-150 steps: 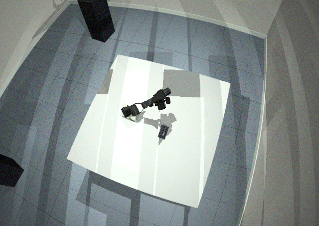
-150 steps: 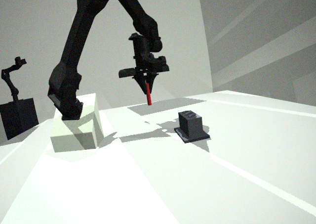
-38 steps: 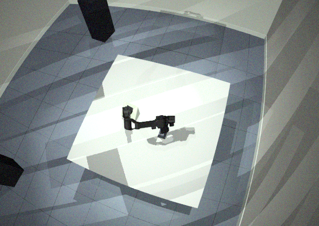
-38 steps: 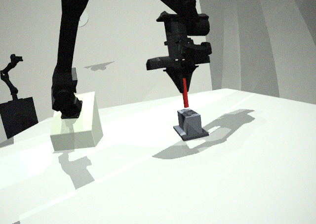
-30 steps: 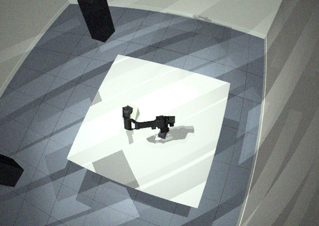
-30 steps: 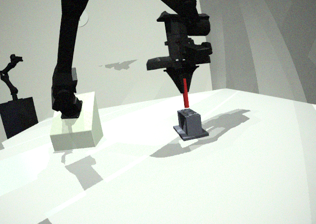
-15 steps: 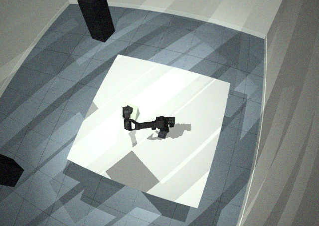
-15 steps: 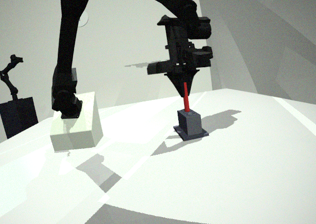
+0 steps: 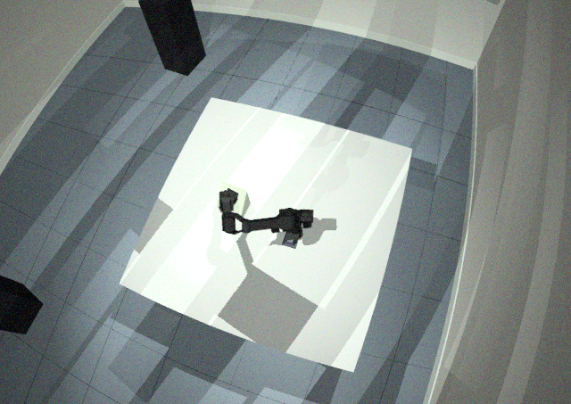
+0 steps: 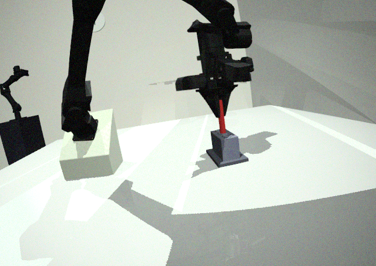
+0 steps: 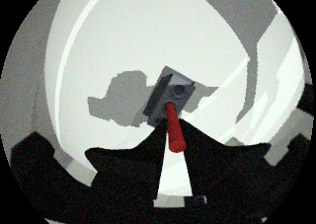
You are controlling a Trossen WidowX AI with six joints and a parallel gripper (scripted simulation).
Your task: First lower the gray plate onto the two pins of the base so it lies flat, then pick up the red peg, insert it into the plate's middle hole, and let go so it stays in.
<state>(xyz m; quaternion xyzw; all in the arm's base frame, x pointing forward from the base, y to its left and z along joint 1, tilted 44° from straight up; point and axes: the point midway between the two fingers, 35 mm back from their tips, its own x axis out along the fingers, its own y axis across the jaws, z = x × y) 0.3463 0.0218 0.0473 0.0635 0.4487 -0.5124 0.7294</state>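
Now: gripper tip right at the red peg. The rest, counted from my gripper tip: gray plate 5 cm below; then base 9 cm below.
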